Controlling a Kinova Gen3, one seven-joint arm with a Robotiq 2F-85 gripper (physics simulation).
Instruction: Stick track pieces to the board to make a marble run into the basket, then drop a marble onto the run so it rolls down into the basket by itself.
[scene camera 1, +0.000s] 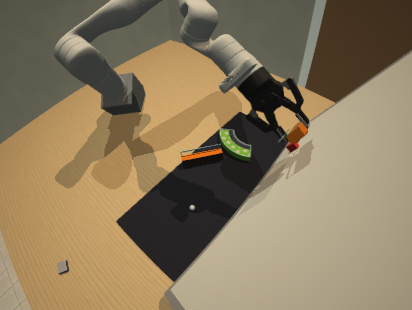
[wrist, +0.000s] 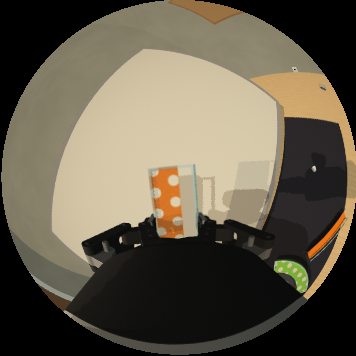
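Seen in the pictures: gripper, fingertip midpoint: (wrist: 176, 220); arm's base, link origin: (scene camera 1: 116, 89).
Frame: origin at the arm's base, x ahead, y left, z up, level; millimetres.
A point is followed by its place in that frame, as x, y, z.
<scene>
My gripper (scene camera 1: 294, 129) @(650, 70, 104) (wrist: 176, 220) @(650, 70, 104) is shut on an orange track piece (scene camera 1: 298, 133) @(660, 18, 154) (wrist: 167, 200) @(641, 47, 133) with white dots and a clear side wall. It holds the piece close to the far part of the large beige board (scene camera 1: 325, 215) @(757, -136, 202) (wrist: 110, 140) @(766, 0, 219); whether they touch I cannot tell. A small red part (scene camera 1: 293, 147) @(640, 126, 1) shows just below the held piece at the board, partly hidden. A green curved track piece (scene camera 1: 231, 148) @(459, 100, -110) (wrist: 299, 273) @(436, 113, -110), another orange straight piece (scene camera 1: 202, 155) @(410, 16, -100) (wrist: 327, 236) @(409, 21, -100) and a white marble (scene camera 1: 192, 207) @(496, -129, -117) (wrist: 314, 169) @(491, -122, -119) lie on the black mat (scene camera 1: 165, 245) @(510, -255, -132) (wrist: 312, 137) @(492, -228, -132). I cannot make out a basket.
The mat lies on the wooden table (scene camera 1: 50, 215) @(156, -464, -135) (wrist: 295, 95) @(526, -437, -135) along the board's edge. A small grey block (scene camera 1: 62, 267) @(345, -512, -123) (wrist: 322, 87) lies on the table beyond the mat. The arm's grey base (scene camera 1: 131, 95) @(63, 24, -18) stands at the back left of the scene view.
</scene>
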